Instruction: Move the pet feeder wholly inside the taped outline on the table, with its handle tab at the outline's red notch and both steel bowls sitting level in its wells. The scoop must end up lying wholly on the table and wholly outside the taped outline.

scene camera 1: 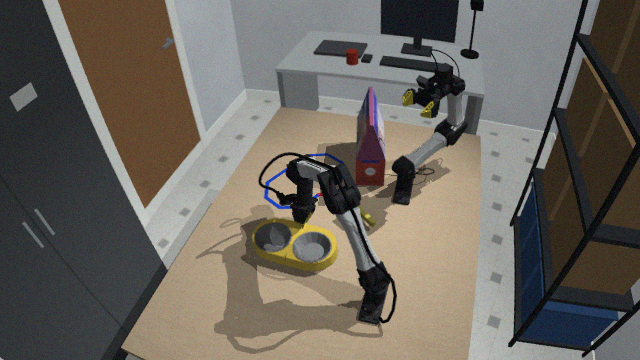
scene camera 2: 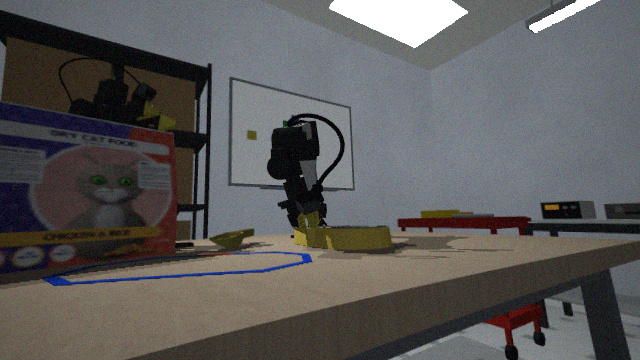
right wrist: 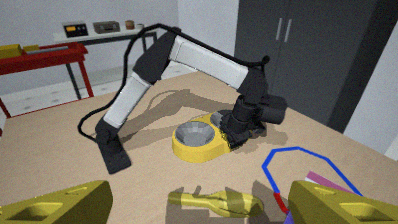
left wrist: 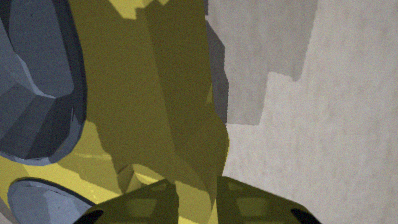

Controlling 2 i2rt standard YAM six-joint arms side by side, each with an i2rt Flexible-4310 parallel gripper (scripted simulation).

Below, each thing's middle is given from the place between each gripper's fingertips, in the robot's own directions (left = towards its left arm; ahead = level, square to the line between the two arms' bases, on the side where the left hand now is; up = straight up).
Now: left hand (scene camera 2: pixel 309 232) 80 mm to the right of the yellow pet feeder (scene camera 2: pixel 329 238) and 30 mm above it. The rest, counted from my left hand: yellow scoop (right wrist: pixel 223 199) (150 mm to the right, 150 mm behind, 20 mm below); blue taped outline (scene camera 2: pixel 55 280) (270 mm to the right, 90 mm ahead, 40 mm below).
My right hand (scene camera 2: pixel 168 118) is 38 cm above the yellow scoop, 18 cm short of it and 17 cm to the right of it. The rest, counted from my right hand: yellow pet feeder 40 cm to the left, 39 cm below, 34 cm ahead; blue taped outline 43 cm ahead, 40 cm below, 5 cm to the left.
